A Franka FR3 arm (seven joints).
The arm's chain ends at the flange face. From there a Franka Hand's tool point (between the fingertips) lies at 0.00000 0.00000 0.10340 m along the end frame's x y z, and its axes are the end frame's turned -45 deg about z.
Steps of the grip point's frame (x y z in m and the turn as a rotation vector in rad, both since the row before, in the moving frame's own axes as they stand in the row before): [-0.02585, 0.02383, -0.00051, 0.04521, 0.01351, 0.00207]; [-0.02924, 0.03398, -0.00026, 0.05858, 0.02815, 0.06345]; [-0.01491, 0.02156, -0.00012, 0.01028, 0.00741, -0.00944]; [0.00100, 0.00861, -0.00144, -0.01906, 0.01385, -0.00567]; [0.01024, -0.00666, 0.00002, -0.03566, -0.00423, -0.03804]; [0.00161, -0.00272, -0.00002, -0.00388, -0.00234, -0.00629]
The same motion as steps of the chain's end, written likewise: [0.00088, 0.03942, -0.00039, 0.04152, -0.02242, 0.00207]; [0.00537, 0.05111, -0.00004, 0.06133, -0.02152, 0.06345]; [0.00492, 0.02708, -0.00011, 0.01251, -0.00203, -0.00944]; [0.00439, 0.00501, -0.00141, -0.00368, 0.02327, -0.00567]; [0.00018, -0.01482, 0.00009, -0.02821, 0.02222, -0.03804]; [-0.00090, -0.00352, -0.00002, -0.00440, 0.00109, -0.00629]
